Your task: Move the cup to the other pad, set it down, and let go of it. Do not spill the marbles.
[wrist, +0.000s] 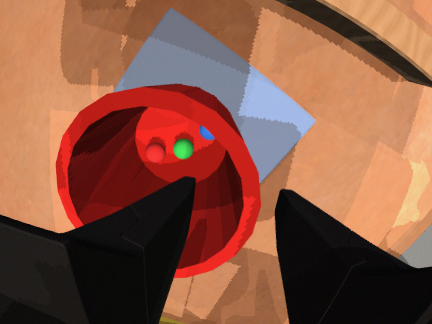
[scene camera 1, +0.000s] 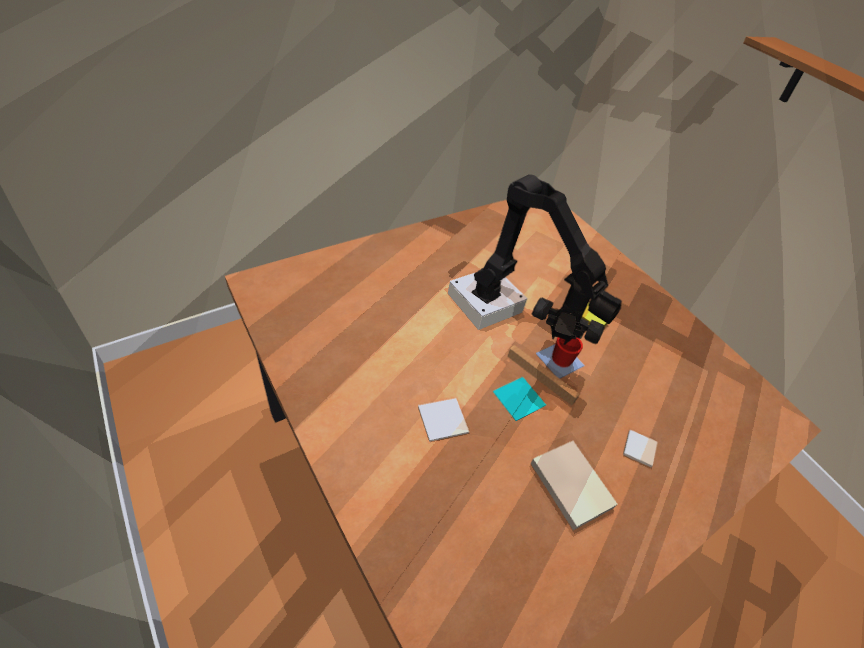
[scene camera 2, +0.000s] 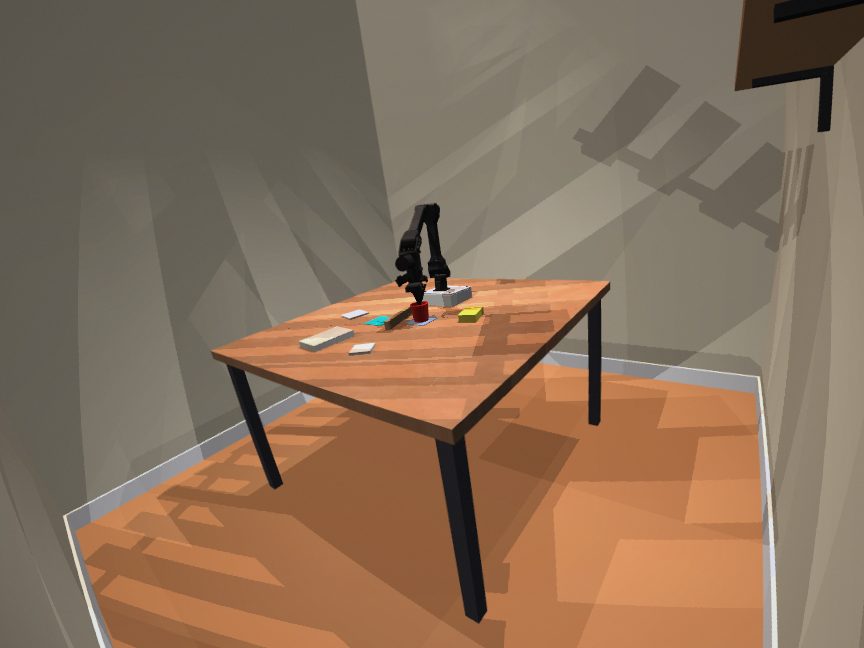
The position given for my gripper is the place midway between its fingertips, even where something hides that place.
I see my gripper [scene camera 1: 558, 341], a red cup [wrist: 102, 167], a pale blue pad [wrist: 271, 123], a cyan pad [scene camera 1: 519, 398] and a wooden bar [scene camera 1: 548, 378].
My gripper shows as well in the wrist view [wrist: 236, 195].
